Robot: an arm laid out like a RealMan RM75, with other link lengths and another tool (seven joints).
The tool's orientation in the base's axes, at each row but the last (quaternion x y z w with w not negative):
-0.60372, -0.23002, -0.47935, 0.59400
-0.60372, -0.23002, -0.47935, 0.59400
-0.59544, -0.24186, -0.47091, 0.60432
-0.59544, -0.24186, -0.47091, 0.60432
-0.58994, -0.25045, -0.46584, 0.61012
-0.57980, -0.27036, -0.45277, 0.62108
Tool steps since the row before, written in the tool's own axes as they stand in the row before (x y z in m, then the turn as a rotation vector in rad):
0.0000, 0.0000, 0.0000, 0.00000, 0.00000, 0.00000
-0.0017, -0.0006, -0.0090, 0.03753, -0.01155, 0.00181
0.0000, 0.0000, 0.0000, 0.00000, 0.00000, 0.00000
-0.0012, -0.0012, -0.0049, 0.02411, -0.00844, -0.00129
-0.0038, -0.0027, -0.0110, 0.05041, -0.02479, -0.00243
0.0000, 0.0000, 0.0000, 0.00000, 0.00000, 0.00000
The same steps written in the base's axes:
0.0000, 0.0000, 0.0000, 0.00000, 0.00000, 0.00000
-0.0040, -0.0078, -0.0026, 0.00708, -0.00707, 0.03801
0.0000, 0.0000, 0.0000, 0.00000, 0.00000, 0.00000
-0.0029, -0.0041, -0.0013, 0.00302, -0.00671, 0.02450
-0.0067, -0.0091, -0.0039, 0.00020, -0.01285, 0.05474
0.0000, 0.0000, 0.0000, 0.00000, 0.00000, 0.00000

